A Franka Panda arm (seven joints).
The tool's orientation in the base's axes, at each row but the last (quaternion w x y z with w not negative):
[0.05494 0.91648 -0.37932 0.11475]
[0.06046 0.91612 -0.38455 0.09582]
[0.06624 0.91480 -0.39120 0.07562]
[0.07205 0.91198 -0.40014 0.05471]
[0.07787 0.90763 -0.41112 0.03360]
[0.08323 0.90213 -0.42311 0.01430]
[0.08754 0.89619 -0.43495 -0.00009]
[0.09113 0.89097 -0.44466 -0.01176]
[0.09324 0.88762 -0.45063 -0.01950]
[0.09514 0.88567 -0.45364 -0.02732]
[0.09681 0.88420 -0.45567 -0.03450]
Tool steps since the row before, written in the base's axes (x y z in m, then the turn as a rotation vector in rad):
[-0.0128 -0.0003 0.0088 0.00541 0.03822 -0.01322]
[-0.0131 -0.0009 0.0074 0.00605 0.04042 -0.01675]
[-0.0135 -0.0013 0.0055 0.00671 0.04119 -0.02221]
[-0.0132 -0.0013 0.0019 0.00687 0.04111 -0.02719]
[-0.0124 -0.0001 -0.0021 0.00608 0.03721 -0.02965]
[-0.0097 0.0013 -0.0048 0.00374 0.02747 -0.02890]
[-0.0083 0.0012 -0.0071 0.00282 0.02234 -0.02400]
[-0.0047 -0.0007 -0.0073 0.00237 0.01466 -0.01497]
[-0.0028 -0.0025 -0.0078 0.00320 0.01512 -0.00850]
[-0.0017 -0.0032 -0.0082 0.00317 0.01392 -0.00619]
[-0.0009 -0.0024 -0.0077 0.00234 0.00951 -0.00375]
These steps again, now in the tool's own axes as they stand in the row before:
[-0.0064 0.0094 -0.0106 -0.02571 -0.03100 0.00653]
[-0.0067 0.0103 -0.0087 -0.02758 -0.03312 0.00964]
[-0.0073 0.0110 -0.0063 -0.02871 -0.03447 0.01491]
[-0.0077 0.0108 -0.0022 -0.02933 -0.03497 0.01983]
[-0.0084 0.0091 0.0021 -0.02727 -0.03212 0.02292]
[-0.0077 0.0059 0.0050 -0.02129 -0.02411 0.02386]
[-0.0066 0.0046 0.0074 -0.01749 -0.01951 0.01991]
[-0.0027 0.0029 0.0078 -0.01111 -0.01308 0.01225]
[0.0000 0.0022 0.0084 -0.01067 -0.01282 0.00573]
[0.0013 0.0016 0.0087 -0.00963 -0.01167 0.00364]
[0.0012 0.0005 0.0080 -0.00647 -0.00801 0.00199]

